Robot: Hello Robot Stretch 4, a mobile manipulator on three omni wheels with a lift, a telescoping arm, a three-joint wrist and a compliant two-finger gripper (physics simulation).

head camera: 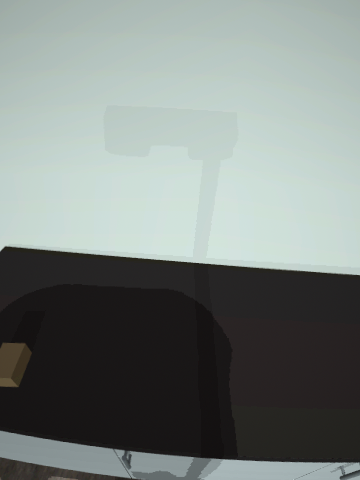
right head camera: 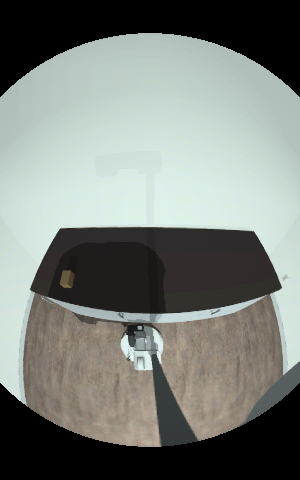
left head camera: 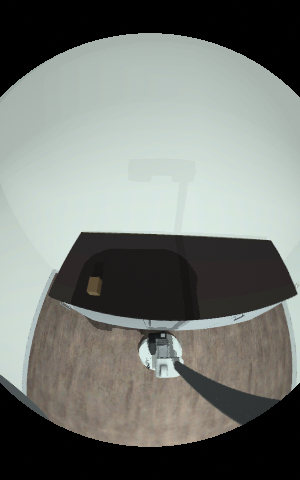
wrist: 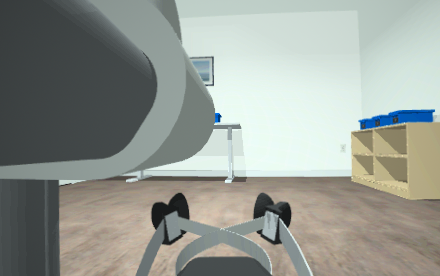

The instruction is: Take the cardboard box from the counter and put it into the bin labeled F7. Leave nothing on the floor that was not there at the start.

Scene:
same spot on counter: (left head camera: 151, 281) = (head camera: 137, 355)

